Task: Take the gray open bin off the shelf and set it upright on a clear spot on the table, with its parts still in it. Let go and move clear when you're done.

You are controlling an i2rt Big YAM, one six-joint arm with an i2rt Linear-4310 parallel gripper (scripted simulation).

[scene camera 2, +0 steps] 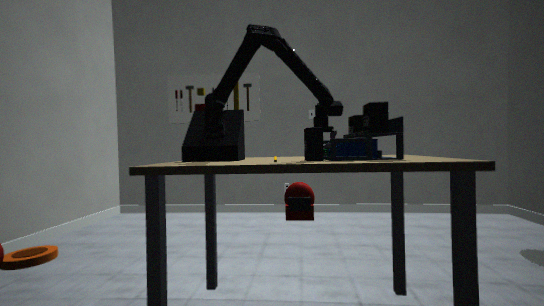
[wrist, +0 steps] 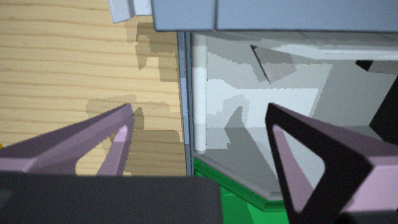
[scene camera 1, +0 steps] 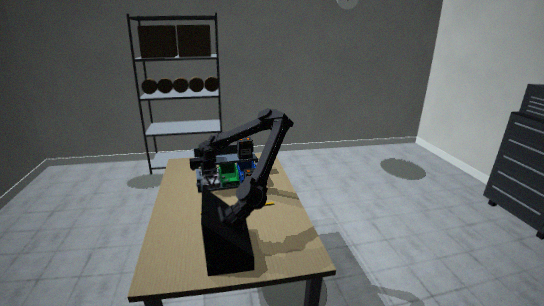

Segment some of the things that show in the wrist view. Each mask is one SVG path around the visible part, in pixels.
My gripper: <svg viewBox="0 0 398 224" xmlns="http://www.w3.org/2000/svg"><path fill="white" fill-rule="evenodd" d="M220 185L209 177L123 175L135 123L130 103L123 104L90 119L0 148L0 224L224 224ZM116 131L109 152L97 174L72 175L76 174L77 161ZM268 103L265 125L289 224L398 224L398 212L396 211L398 208L397 145L302 115L273 102ZM283 131L287 132L323 160L325 171L315 189L313 189L294 158Z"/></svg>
A gray bin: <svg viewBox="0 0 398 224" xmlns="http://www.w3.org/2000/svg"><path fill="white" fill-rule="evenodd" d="M283 131L294 154L294 158L313 189L315 189L325 169L323 160L287 132ZM193 32L190 40L194 153L199 161L266 200L283 200L265 125L265 116L269 102L276 103L302 115L398 146L398 75L367 72L355 64L356 60L398 60L398 34L278 31L217 32L215 29L211 32ZM250 45L290 53L297 71L270 84Z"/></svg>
A gray wedge-shaped part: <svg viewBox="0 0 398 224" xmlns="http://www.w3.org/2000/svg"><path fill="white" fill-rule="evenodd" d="M250 45L270 84L297 71L290 53Z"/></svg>
